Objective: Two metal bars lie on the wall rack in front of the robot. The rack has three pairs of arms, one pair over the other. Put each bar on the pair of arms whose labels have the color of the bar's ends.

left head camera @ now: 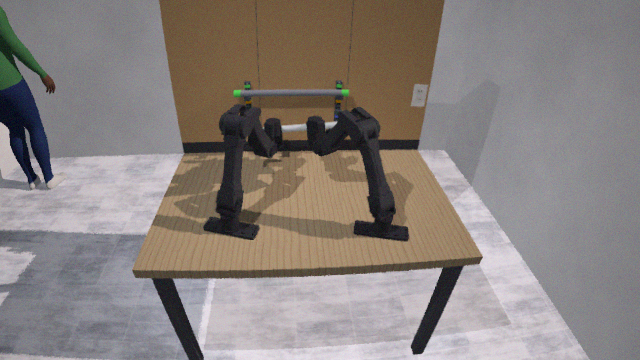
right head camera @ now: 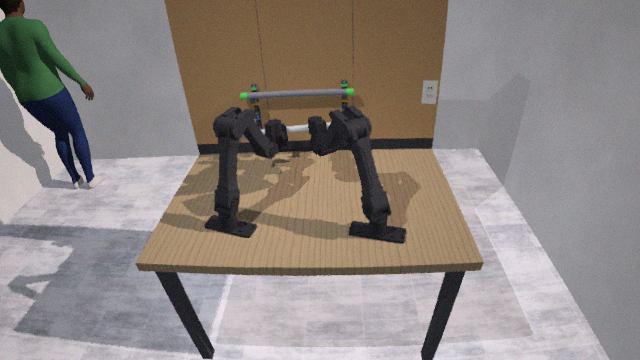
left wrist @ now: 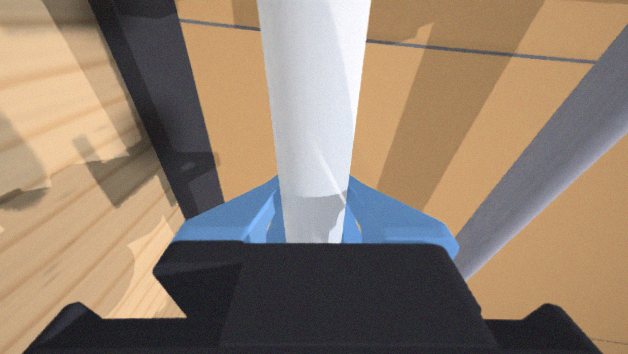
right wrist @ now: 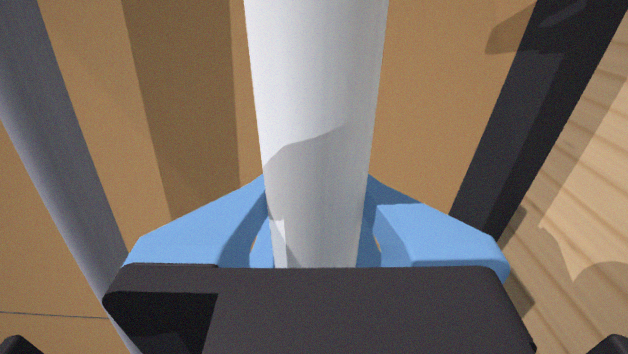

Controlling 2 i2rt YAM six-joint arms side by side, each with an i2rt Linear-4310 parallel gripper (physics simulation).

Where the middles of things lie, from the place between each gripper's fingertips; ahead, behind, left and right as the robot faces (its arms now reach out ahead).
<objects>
Right now the white bar [right wrist: 316, 78] is 40 mm behind my right hand, 110 mm to the left of it and 10 mm below it.
The white bar lies 3 cm behind my left hand, 7 cm to the right of it and 1 cm above it.
</objects>
